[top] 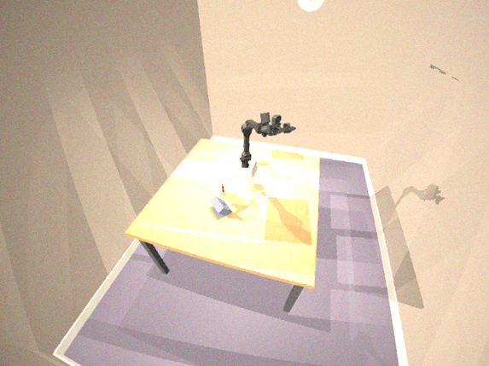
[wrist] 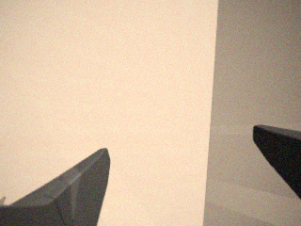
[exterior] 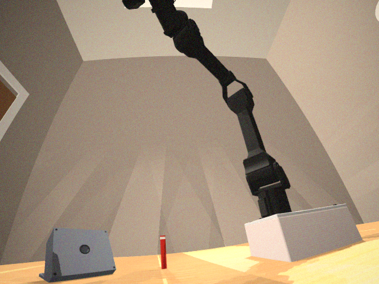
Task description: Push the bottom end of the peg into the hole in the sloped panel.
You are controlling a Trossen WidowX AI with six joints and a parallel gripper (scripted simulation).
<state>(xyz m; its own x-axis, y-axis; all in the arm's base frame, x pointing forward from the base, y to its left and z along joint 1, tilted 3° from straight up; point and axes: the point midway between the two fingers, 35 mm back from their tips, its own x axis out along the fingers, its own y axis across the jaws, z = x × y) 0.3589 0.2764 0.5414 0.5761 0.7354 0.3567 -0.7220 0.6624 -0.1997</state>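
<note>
The red peg lies 59 cm below my gripper tip, 46 cm to the right of it and 10 cm behind it. The rest, counted from my gripper tip: grey sloped panel: 61 cm below, 43 cm to the right, 10 cm ahead.
</note>
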